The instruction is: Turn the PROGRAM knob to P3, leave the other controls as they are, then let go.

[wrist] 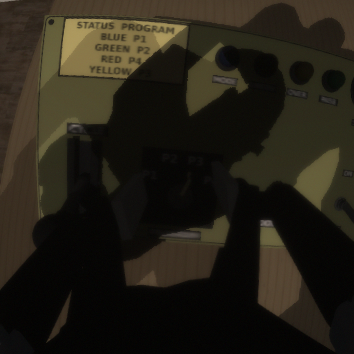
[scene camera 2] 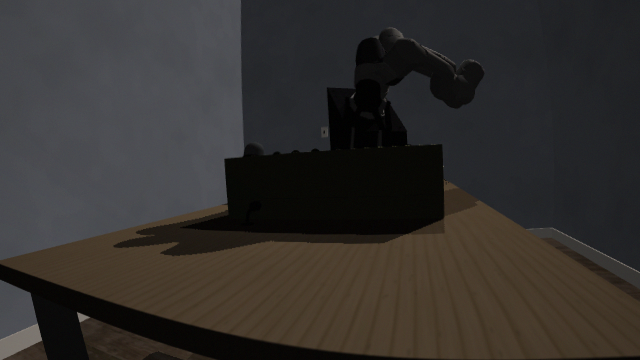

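The PROGRAM knob (wrist: 181, 195) sits on a dark square plate in the lower middle of the wrist view, in deep shadow. Its pale pointer slants up and slightly right, toward the P3 mark (wrist: 196, 160); the P2 mark (wrist: 170, 158) is left of that. My gripper (wrist: 178, 181) (scene camera 2: 369, 136) is open, with one finger on each side of the knob and a gap visible around it. Nothing is held. In the scene view the fingers reach down behind the top edge of the control box (scene camera 2: 335, 185) (wrist: 314, 175), which hides the knob and fingertips.
A status card (wrist: 125, 50) is at the panel's upper left. Round parts run along the top, one faintly blue (wrist: 227, 58). The CYCLE slider (wrist: 86, 165) is left of the knob, a small lever (wrist: 344, 204) to the right. The box stands on a wooden table (scene camera 2: 350, 285).
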